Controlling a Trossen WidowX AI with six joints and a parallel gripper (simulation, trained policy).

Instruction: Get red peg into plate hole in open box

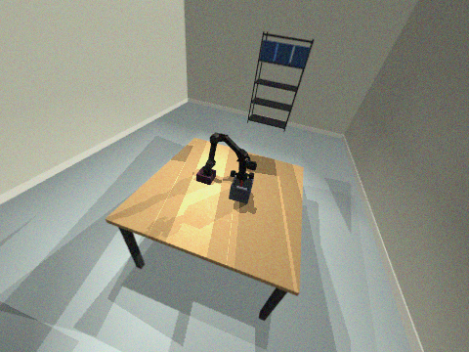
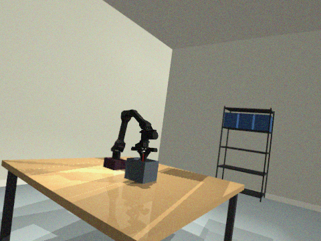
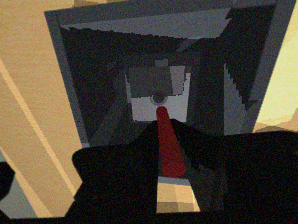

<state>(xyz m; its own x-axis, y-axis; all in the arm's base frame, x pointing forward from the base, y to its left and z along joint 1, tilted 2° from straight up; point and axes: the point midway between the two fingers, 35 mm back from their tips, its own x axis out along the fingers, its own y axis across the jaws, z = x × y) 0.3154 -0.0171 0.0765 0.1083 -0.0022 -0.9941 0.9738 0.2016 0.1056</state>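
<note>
My gripper tip is 70 mm above the plate, 10 mm to the left of it and 10 mm short of it. From my gripper tip the other things lie so: red peg 20 mm above.
</note>
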